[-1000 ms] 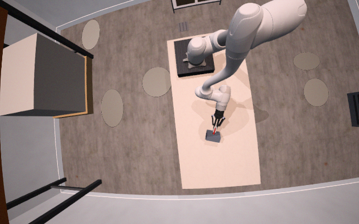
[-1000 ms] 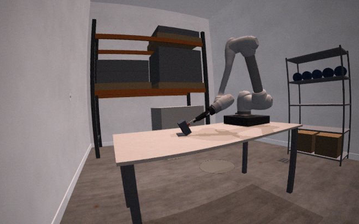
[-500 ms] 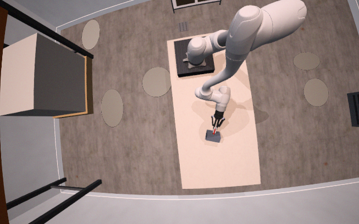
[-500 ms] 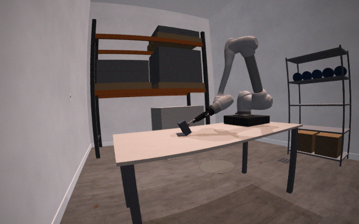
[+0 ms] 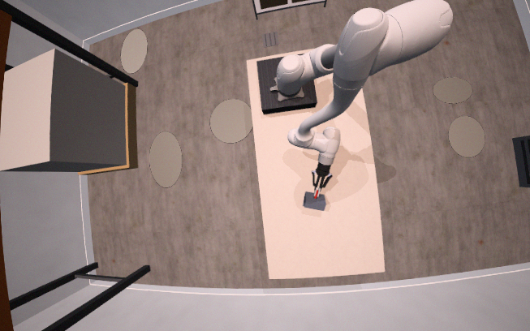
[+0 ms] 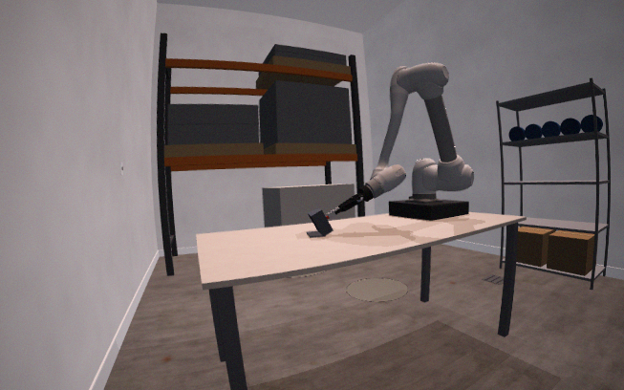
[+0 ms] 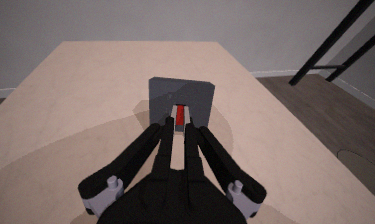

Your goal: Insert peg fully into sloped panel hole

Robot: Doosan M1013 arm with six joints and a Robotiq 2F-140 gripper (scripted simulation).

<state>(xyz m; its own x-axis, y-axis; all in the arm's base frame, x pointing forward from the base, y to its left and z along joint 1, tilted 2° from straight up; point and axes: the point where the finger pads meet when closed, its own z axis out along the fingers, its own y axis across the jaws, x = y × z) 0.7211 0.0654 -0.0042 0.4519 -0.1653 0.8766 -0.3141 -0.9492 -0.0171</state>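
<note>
Right now my hand is 30 mm short of the peg, 10 mm to the left of it and 20 mm above it.
</note>
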